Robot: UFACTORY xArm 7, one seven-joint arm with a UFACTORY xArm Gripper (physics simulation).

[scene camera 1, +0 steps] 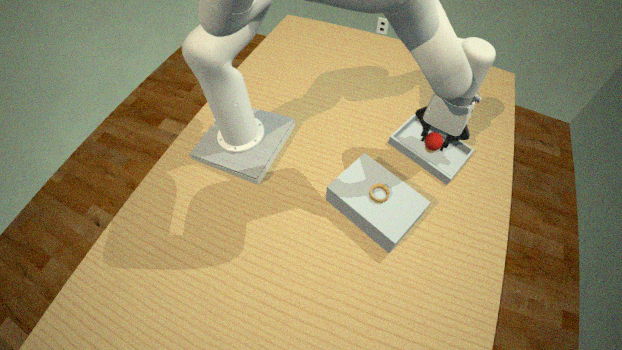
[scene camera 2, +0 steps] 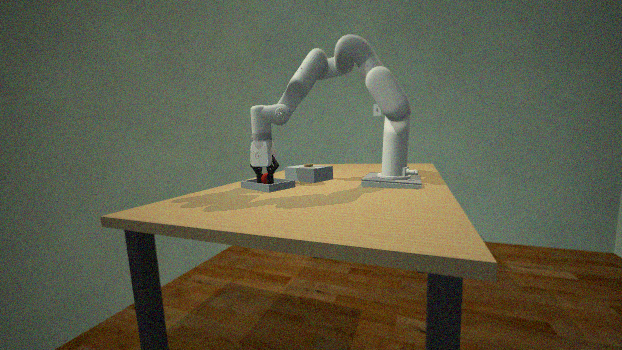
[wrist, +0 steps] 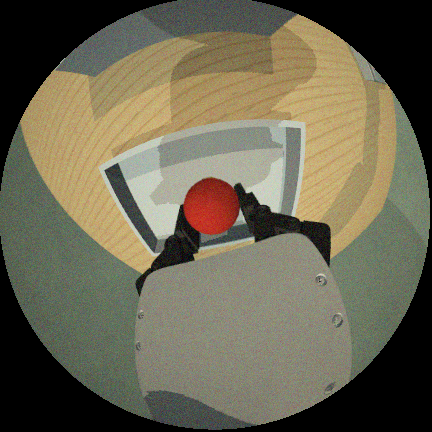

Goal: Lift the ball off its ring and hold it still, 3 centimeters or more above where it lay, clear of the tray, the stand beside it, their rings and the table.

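Frame: origin at the arm's base, x back, y right, z up, level; metres.
Seen in the pictures: gripper, fingertip midpoint: (scene camera 1: 433, 142) (scene camera 2: 265, 183) (wrist: 214, 204); arm's base, link origin: (scene camera 1: 241, 134) (scene camera 2: 393, 177).
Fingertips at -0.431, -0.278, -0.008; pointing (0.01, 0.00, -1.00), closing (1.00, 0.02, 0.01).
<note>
Pixels of each thing's middle, then the offset from my fingertips to it, as dx, dy, dz. "pt": a spot on its surface instead.
- red ball, body centre: (wrist: 211, 205) (scene camera 1: 433, 141) (scene camera 2: 267, 178) +0.000, +0.011, +0.018
- grey tray, body centre: (wrist: 209, 193) (scene camera 1: 431, 146) (scene camera 2: 267, 183) +0.000, +0.012, -0.003
- empty golden ring, surface spot: (scene camera 1: 371, 194) pt +0.052, +0.265, +0.054
The red ball (scene camera 1: 434, 141) (scene camera 2: 265, 178) (wrist: 212, 205) is between the two black fingers of my gripper (scene camera 1: 434, 143) (scene camera 2: 265, 181) (wrist: 214, 204). In the wrist view a finger meets the ball on each side, so the gripper looks shut on it. The ball is low inside the grey tray (scene camera 1: 417, 161) (scene camera 2: 255, 186) (wrist: 293, 150). A sliver of its ring (scene camera 1: 429, 150) shows just under the ball in the first scene view; the rest is hidden. No gap between ball and ring can be made out.
The grey stand (scene camera 1: 400, 220) (scene camera 2: 320, 174) is beside the tray, taller than it, with an empty golden ring (scene camera 1: 371, 194) (scene camera 2: 308, 165) on top. The arm's base plate (scene camera 1: 280, 130) (scene camera 2: 392, 184) is farther off. The tray's low walls surround the fingertips.
</note>
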